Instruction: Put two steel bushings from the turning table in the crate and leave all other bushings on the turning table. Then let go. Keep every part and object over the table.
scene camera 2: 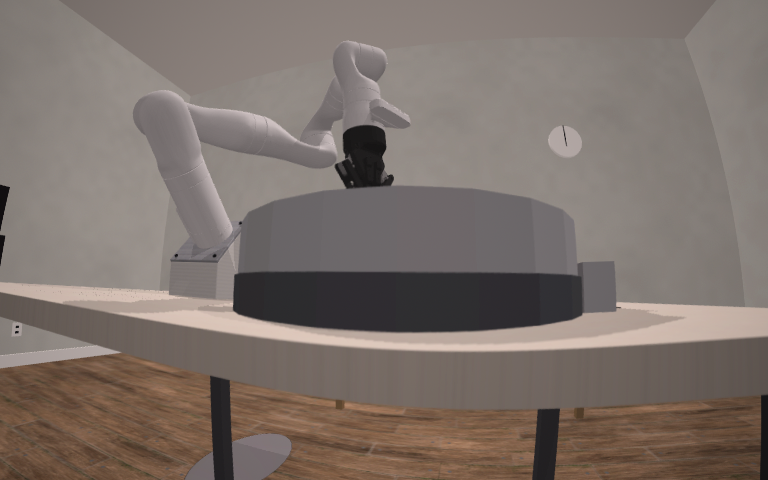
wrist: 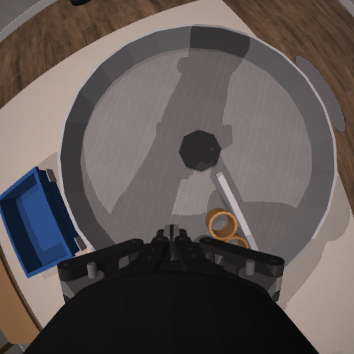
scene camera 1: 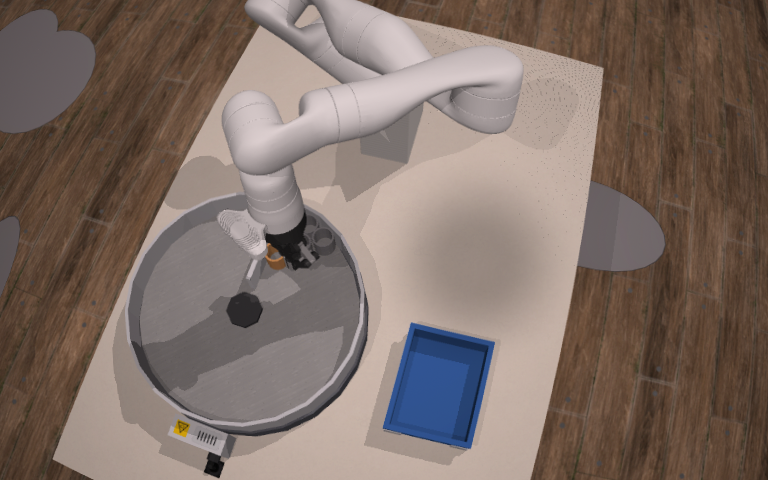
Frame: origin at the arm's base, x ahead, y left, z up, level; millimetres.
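Where they show: gripper, between the fingertips: (wrist: 171, 233) (scene camera 1: 294, 265); arm's base, origin of its link: (scene camera 2: 214, 235).
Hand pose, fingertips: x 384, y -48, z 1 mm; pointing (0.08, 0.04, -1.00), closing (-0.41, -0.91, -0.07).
Observation:
Each offset is from my fingertips to the top centre of the thing. "spot": to the spot under its first point.
The round grey turning table (scene camera 1: 134, 308) (scene camera 2: 407, 232) (wrist: 70, 155) has a raised wall. Grey steel bushings stand close together inside its wall on the arm's side; one bushing @[dx -83, dy +15, dz -49 mm] (scene camera 1: 324, 250) shows clearly, the others partly behind the gripper. My gripper (scene camera 1: 308, 259) (wrist: 171, 233) is shut and empty above the turning table, beside the steel bushings. In the scene camera 2 view its tips are hidden behind the wall. An orange bushing @[dx -31, dy -56, dz -48 mm] (scene camera 1: 276, 262) (wrist: 212, 216) stands on the gripper's other side, with a second orange bushing (wrist: 236, 238) beside it. The blue crate @[dx +95, dy +281, dz -89 mm] (scene camera 1: 430, 390) (wrist: 37, 227) is empty.
A thin light bar @[spot: dx +16, dy -77, dz -39 mm] (scene camera 1: 252, 269) (wrist: 232, 205) lies between the black hub @[dx +77, dy -78, dz -78 mm] (scene camera 1: 244, 309) (wrist: 200, 150) and the wall, close to the orange bushings. A grey box @[spot: dx +313, dy -70, dz -81 mm] (scene camera 1: 198, 436) (scene camera 2: 597, 285) with a warning label stands outside the turning table.

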